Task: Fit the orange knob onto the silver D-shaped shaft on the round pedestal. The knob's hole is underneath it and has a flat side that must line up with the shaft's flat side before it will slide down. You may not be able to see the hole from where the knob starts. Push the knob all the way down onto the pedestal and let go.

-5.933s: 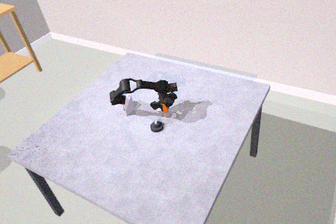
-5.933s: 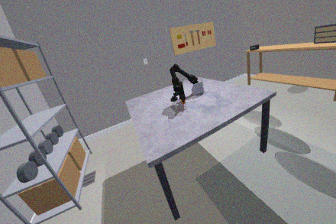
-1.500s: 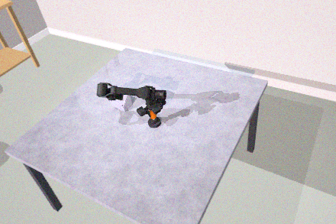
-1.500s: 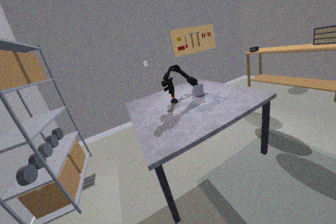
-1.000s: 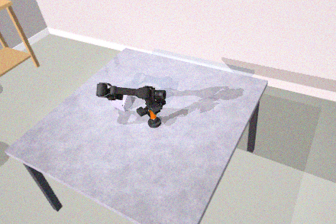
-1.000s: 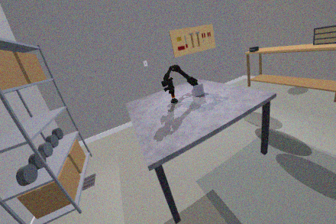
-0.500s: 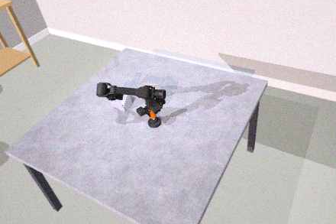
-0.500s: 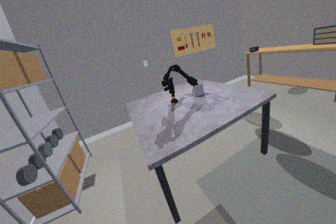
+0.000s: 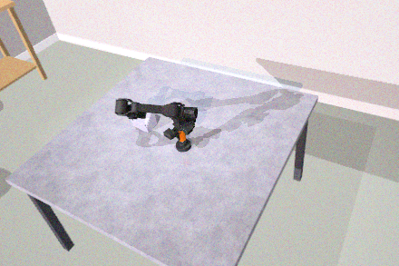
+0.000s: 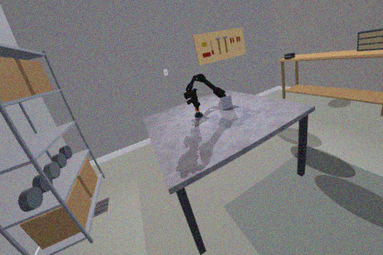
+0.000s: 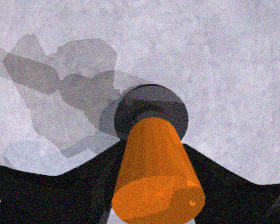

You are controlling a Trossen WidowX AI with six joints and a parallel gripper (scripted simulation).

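Now: gripper tip 4 cm above the dark round pedestal. From my gripper tip the other things lie so: orange knob (3 cm above).
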